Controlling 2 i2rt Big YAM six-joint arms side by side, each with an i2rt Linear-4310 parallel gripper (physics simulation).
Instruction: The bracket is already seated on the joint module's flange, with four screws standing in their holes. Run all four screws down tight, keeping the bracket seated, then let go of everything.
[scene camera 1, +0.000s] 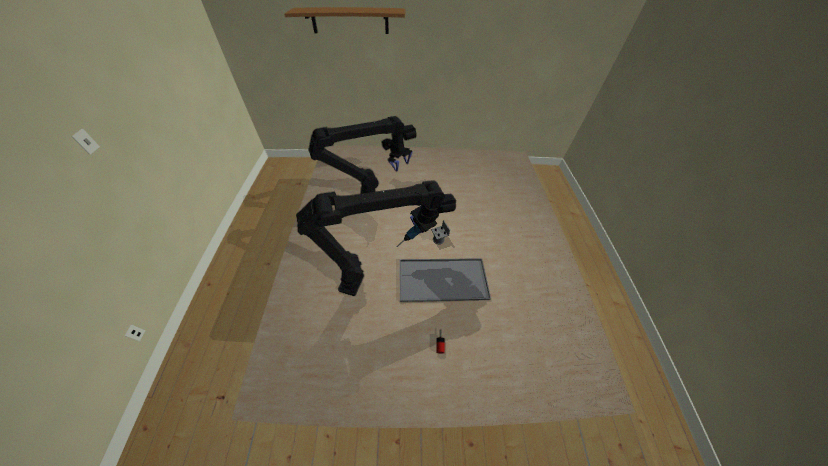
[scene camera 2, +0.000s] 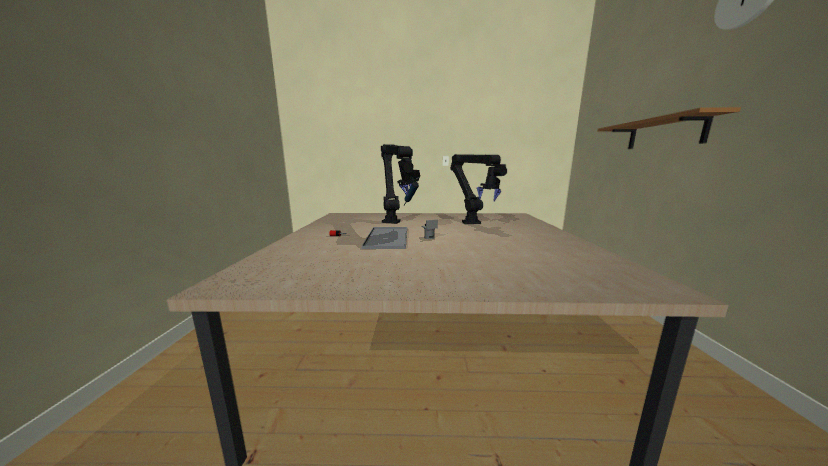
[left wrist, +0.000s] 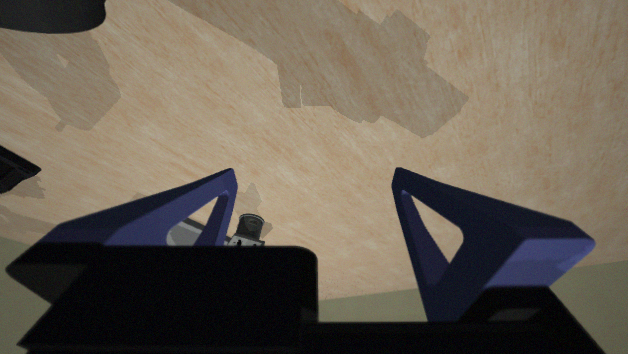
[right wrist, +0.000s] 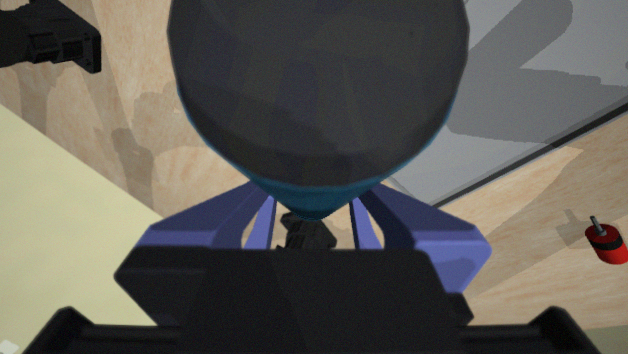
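Observation:
The grey bracket sits on the dark joint module, which stands on the table. Dark dots show on the bracket's plate; how deep the screws stand is too small to tell. My right gripper is shut on a blue screwdriver. It holds it tilted in the air beside the bracket, tip down and toward the left in scene camera 1. My left gripper is open and empty, high above the table, away from the bracket.
A grey shallow tray lies beside the joint module, under the right arm's shadow. A red-handled tool lies beyond the tray. The right arm reaches across the table near the joint module.

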